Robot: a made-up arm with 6 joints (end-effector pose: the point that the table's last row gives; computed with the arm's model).
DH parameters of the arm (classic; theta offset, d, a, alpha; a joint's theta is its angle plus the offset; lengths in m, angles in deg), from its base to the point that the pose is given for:
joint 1: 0 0.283 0 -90
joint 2: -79.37 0 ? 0
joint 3: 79.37 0 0.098 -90
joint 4: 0 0.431 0 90
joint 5: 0 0 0.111 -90
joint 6: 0 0.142 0 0
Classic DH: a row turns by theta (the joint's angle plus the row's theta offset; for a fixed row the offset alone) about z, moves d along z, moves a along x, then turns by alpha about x.
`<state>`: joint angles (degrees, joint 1 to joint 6).
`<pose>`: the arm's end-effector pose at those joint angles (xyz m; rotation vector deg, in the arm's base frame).
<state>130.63 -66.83 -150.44 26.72 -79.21 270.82</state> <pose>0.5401 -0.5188 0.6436 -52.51 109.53 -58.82</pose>
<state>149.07 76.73 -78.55 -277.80 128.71 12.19</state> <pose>-0.5196 0.1032 -0.1243 51.10 28.57 -94.07</pose>
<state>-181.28 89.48 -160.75 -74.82 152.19 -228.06</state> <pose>-0.7579 0.1757 0.1480 -98.06 -5.10 -107.19</pose>
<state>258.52 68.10 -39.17 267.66 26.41 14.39</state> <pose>-0.0033 -0.1980 -0.2149 -147.43 21.54 34.97</pose>
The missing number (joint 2, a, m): 0.4121
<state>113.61 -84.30 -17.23 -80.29 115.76 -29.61</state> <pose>0.1388 0.1160 0.5596 59.81 90.05 46.54</pose>
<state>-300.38 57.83 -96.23 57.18 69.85 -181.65</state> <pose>0.3268 0.7155 0.0054 27.50 -126.35 -32.51</pose>
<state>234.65 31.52 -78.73 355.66 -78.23 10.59</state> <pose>-0.4011 -0.5865 0.5401 25.82 -51.59 61.19</pose>
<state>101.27 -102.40 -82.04 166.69 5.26 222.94</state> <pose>0.1119 -0.4468 0.8509 8.72 4.76 -49.03</pose>
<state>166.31 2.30 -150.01 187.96 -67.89 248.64</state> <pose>-0.3538 0.0615 0.9679 -66.50 -80.45 48.26</pose>
